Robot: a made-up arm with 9 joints.
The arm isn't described. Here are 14 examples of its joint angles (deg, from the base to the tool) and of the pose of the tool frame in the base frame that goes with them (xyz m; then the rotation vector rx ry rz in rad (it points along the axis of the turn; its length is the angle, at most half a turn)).
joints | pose
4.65 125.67 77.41 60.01 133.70 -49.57 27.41 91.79 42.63 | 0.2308 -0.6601 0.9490 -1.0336 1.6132 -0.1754
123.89 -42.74 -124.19 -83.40 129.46 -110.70 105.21 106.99 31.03 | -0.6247 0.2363 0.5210 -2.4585 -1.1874 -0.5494
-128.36 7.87 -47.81 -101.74 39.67 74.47 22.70 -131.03 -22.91 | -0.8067 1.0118 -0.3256 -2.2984 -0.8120 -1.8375
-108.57 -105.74 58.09 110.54 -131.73 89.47 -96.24 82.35 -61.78 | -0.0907 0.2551 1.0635 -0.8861 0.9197 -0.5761
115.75 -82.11 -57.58 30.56 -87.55 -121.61 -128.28 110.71 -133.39 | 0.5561 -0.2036 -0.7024 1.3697 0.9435 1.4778
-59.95 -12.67 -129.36 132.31 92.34 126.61 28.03 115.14 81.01 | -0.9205 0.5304 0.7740 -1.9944 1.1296 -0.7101
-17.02 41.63 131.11 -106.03 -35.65 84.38 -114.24 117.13 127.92 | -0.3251 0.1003 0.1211 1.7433 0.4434 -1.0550
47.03 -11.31 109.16 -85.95 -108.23 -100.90 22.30 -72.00 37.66 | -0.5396 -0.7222 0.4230 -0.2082 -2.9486 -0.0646
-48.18 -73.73 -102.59 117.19 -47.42 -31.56 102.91 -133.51 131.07 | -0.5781 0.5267 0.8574 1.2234 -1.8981 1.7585
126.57 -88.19 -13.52 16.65 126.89 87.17 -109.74 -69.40 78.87 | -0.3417 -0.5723 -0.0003 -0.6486 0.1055 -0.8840
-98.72 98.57 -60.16 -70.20 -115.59 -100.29 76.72 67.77 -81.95 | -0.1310 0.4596 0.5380 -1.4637 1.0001 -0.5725
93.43 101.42 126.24 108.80 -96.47 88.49 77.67 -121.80 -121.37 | 0.1613 0.0129 0.0219 -1.4356 0.1722 0.5779
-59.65 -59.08 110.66 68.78 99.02 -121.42 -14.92 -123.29 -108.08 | -0.2771 0.9342 0.4200 -1.2702 -0.6816 -1.5860
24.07 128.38 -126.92 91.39 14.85 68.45 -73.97 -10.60 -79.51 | 0.2584 -0.0969 0.2032 -2.4449 -0.9045 0.2269
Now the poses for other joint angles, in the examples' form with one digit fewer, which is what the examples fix.
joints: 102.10 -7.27 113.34 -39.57 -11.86 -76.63 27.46 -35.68 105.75
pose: -0.320 -0.867 0.346 0.044 2.837 1.262
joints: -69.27 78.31 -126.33 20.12 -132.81 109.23 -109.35 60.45 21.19
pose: -0.599 -0.081 0.908 -0.722 1.153 -1.288
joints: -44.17 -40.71 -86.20 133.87 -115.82 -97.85 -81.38 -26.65 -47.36
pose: -0.050 0.447 0.875 -0.194 -0.297 1.983
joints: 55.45 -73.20 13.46 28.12 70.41 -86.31 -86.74 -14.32 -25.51
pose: 0.519 0.423 -0.162 -0.276 1.217 1.847
